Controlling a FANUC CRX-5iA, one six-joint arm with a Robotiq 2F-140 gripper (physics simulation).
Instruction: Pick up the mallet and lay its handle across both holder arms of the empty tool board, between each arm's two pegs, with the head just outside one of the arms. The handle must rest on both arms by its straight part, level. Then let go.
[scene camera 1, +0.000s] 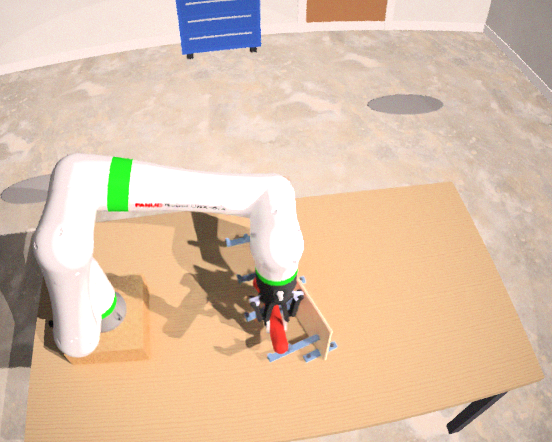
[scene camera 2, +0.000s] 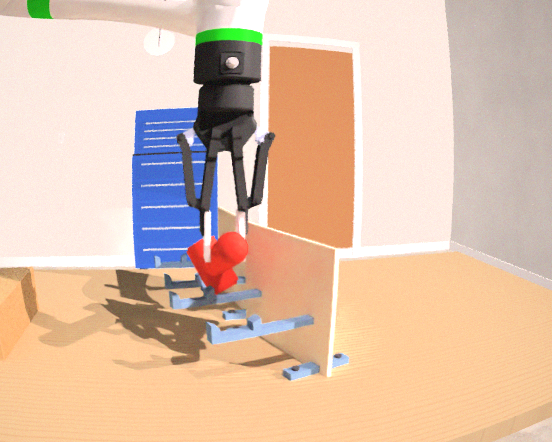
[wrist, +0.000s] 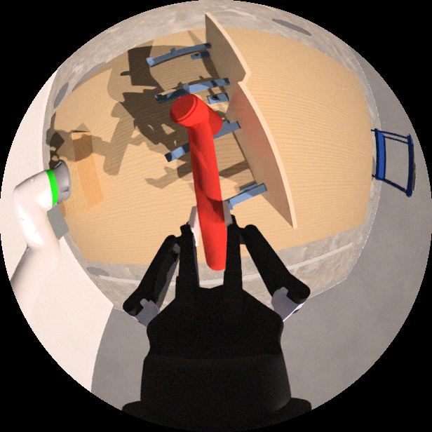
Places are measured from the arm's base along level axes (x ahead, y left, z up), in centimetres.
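Where they show: gripper, fingertip midpoint: (scene camera 1: 276, 327); arm's base, link origin: (scene camera 1: 105, 311).
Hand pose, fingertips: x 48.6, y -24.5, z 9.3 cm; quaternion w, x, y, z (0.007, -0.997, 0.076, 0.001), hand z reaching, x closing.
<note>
Each offset is from my fingertips to the centre of the thing. "pt": to the spot under its first point.
The red mallet {dx +0.7, dy +4.7, dz -1.1 cm} (scene camera 1: 279, 335) (scene camera 2: 231, 250) (wrist: 205, 170) is held by its handle in my shut gripper (scene camera 1: 278, 322) (scene camera 2: 225, 247) (wrist: 210, 211). Its head {pt dx +1.3, dy +9.7, dz -5.0 cm} (scene camera 2: 215, 275) (wrist: 195, 112) points toward the far board and appears lower than the handle end. The near tool board {dx +6.0, dy +4.8, dz -8.1 cm} (scene camera 1: 317, 320) (scene camera 2: 295, 290) (wrist: 270, 155) has two blue pegged arms. The handle's free end is toward its near arm (scene camera 1: 295, 348) (scene camera 2: 280, 327) (wrist: 247, 196). The head is around its other arm (scene camera 2: 225, 298) (wrist: 177, 150). I cannot tell whether they touch. No tool rests on these arms.
A second board (wrist: 225, 50) stands behind the near one, with blue arms (scene camera 2: 172, 261) (wrist: 180, 54); my arm hides much of it in scene camera 1. The robot's wooden base block (scene camera 1: 135, 320) (wrist: 87, 170) is at the left. Blue feet {pt dx +9.7, dy -5.0, dz -16.8 cm} (scene camera 2: 301, 370) stick out under the near board.
</note>
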